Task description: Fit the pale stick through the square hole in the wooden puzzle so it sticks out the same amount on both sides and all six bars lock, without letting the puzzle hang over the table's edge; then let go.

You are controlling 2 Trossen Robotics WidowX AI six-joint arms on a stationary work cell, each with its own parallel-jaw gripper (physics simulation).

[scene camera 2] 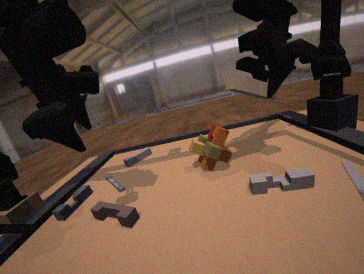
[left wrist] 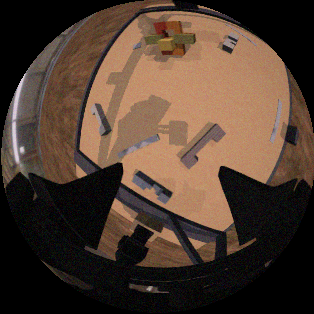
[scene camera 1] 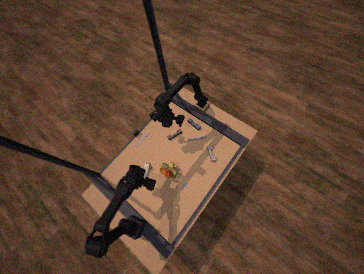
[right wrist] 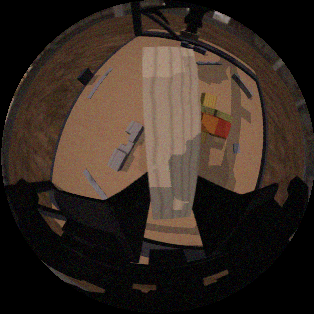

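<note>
The wooden puzzle, of red, orange, green and yellow bars, stands on the table. An opening shows between its red and orange bars in the left wrist view. My right gripper is shut on the pale stick near one end. The stick is in the air beside the puzzle, apart from it, to the right of it in scene camera 2. My left gripper is open and empty, high above the table, away from the puzzle.
A grey notched bar lies near the puzzle. A brown bar and a blue-grey bar lie farther off, with several other thin pieces. A dark raised rim edges the table.
</note>
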